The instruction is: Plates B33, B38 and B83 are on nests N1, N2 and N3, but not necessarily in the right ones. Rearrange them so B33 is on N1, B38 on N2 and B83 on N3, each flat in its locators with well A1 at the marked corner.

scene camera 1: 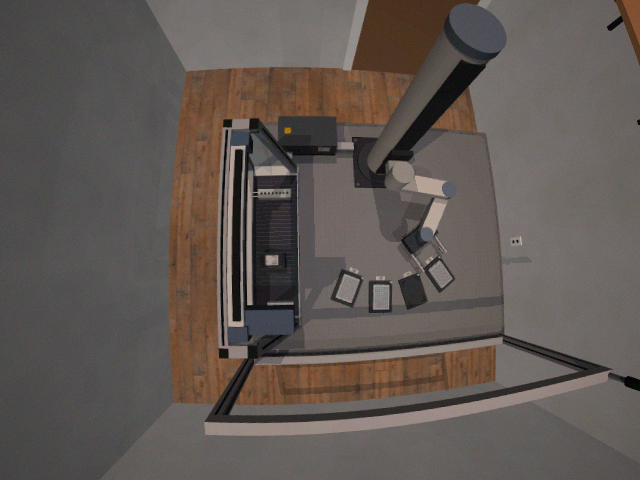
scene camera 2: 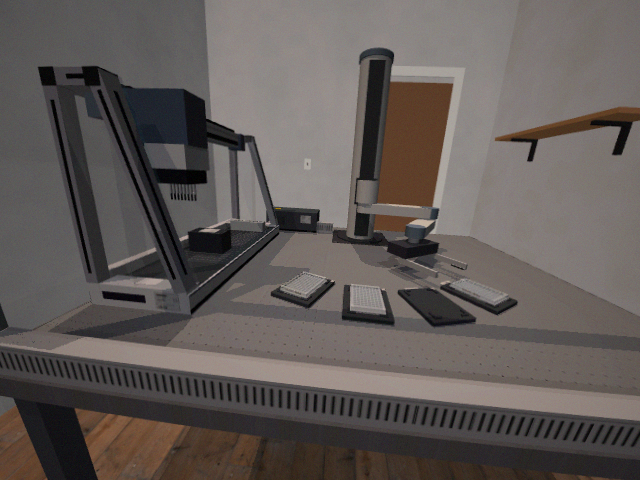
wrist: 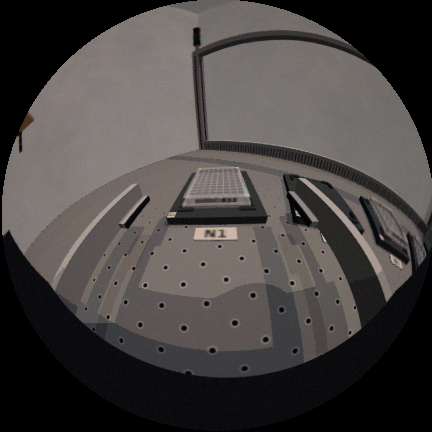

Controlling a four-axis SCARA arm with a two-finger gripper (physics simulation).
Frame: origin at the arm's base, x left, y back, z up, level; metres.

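Seen in the pictures: gripper, fingertip midpoint: [scene camera 1: 434, 261] [scene camera 2: 452, 270] [wrist: 214, 186]; arm's base, origin of the base link: [scene camera 1: 378, 163] [scene camera 2: 359, 239].
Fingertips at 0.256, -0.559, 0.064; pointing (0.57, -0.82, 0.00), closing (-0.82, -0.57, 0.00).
Pixels of each thing's top centre, then the offset from my fingertips to it, as dx, dy, dz. "spot": a spot on its surface instead.
- nest N1, middle of its top: [wrist: 217, 183] [scene camera 2: 477, 291] [scene camera 1: 440, 274] +0.051, -0.068, -0.035
- pale plate, middle of its top: [wrist: 217, 177] [scene camera 2: 478, 288] [scene camera 1: 441, 274] +0.051, -0.068, -0.025
- bare black nest, middle of its top: [wrist: 320, 190] [scene camera 2: 433, 300] [scene camera 1: 414, 291] -0.109, -0.151, -0.033
- second plate, middle of its top: [wrist: 390, 216] [scene camera 2: 366, 295] [scene camera 1: 381, 297] -0.292, -0.171, -0.025
- third plate, middle of its top: [scene camera 2: 304, 281] [scene camera 1: 348, 288] -0.465, -0.119, -0.025
- dark box, surface spot: [scene camera 1: 307, 133] spot: -0.657, +0.662, +0.064
My gripper [scene camera 1: 433, 261] [scene camera 2: 451, 270] [wrist: 214, 186] is open and empty, low on the robot side of nest N1 [wrist: 215, 219], its fingers pointing towards that nest. A pale plate [scene camera 1: 439, 273] [scene camera 2: 477, 290] [wrist: 217, 187] lies on N1, between the finger lines in the wrist view but beyond the tips; its small front label looks like B33 but is blurred. Beside N1 is a bare black nest [scene camera 1: 413, 290] [scene camera 2: 435, 305] [wrist: 342, 202]. A second plate [scene camera 1: 380, 296] [scene camera 2: 367, 299] [wrist: 387, 222] and a third plate [scene camera 1: 347, 287] [scene camera 2: 305, 284] lie on the further nests; their names are unreadable.
A framed liquid-handling machine [scene camera 1: 236, 232] [scene camera 2: 170, 248] stands along the left of the table. The arm's column [scene camera 1: 413, 108] [scene camera 2: 368, 144] and a dark box [scene camera 1: 307, 133] [scene camera 2: 297, 219] stand at the back. An open frame [scene camera 1: 361, 421] [wrist: 199, 100] rises at the front edge.
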